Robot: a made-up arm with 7 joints. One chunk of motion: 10 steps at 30 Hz.
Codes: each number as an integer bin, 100 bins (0 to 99) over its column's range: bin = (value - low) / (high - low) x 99, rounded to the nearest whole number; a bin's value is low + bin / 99 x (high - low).
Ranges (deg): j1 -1..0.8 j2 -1.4..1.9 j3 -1.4..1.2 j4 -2.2..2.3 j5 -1.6..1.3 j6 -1.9..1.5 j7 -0.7..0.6
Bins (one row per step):
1: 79 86 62 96 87 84 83
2: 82 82 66 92 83 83 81
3: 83 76 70 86 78 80 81
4: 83 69 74 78 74 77 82
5: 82 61 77 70 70 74 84
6: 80 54 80 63 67 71 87
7: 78 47 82 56 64 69 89
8: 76 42 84 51 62 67 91
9: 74 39 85 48 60 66 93
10: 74 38 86 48 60 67 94
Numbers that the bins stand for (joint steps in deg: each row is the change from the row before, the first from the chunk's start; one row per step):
1: 0.436 1.467 0.228 2.164 0.948 0.985 0.390
2: 0.491 1.333 0.333 1.982 0.831 0.951 0.364
3: 0.509 1.133 0.438 1.709 0.685 0.847 0.364
4: 0.509 0.900 0.543 1.345 0.568 0.744 0.377
5: 0.491 0.633 0.622 0.982 0.451 0.641 0.403
6: 0.455 0.400 0.701 0.664 0.363 0.538 0.442
7: 0.418 0.167 0.754 0.345 0.275 0.470 0.469
8: 0.382 0.000 0.806 0.118 0.216 0.401 0.495
9: 0.345 -0.100 0.832 -0.018 0.158 0.367 0.521
10: 0.345 -0.133 0.859 -0.018 0.158 0.401 0.534

